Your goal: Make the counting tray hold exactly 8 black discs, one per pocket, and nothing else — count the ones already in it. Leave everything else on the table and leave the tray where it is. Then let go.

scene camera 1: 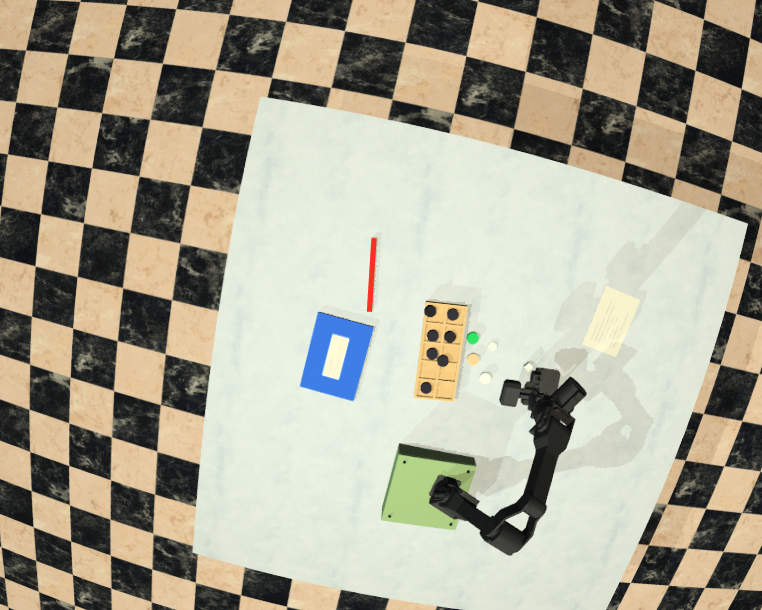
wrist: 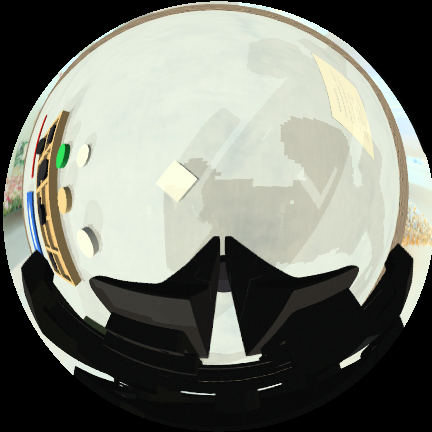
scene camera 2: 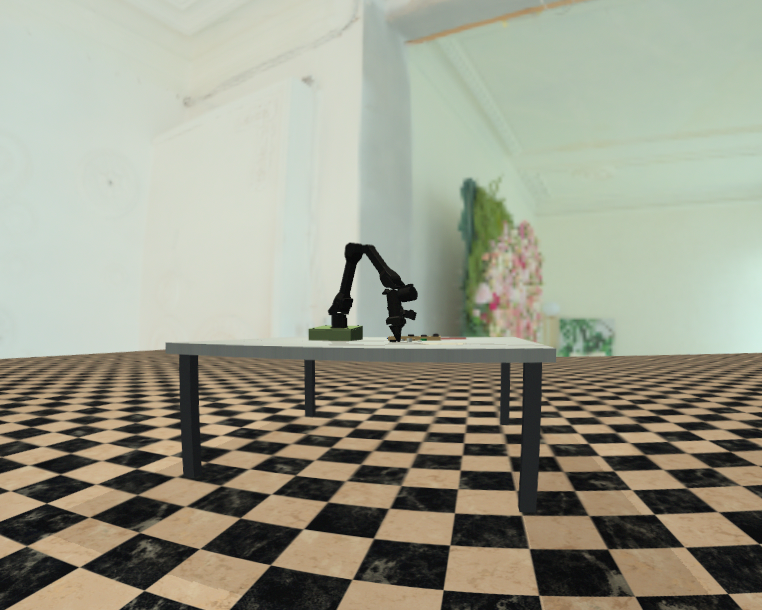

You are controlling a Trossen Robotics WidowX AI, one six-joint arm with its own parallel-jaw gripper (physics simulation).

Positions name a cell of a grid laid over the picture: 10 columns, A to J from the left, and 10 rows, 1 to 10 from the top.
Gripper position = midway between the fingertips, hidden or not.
My gripper (scene camera 1: H7) is shut, holding nothing. Also in view: a small white cube (wrist: E5). I also see a tan counting tray (scene camera 1: F7).
The tan counting tray also shows in the wrist view (wrist: B6). My gripper shows as well in the wrist view (wrist: F6).
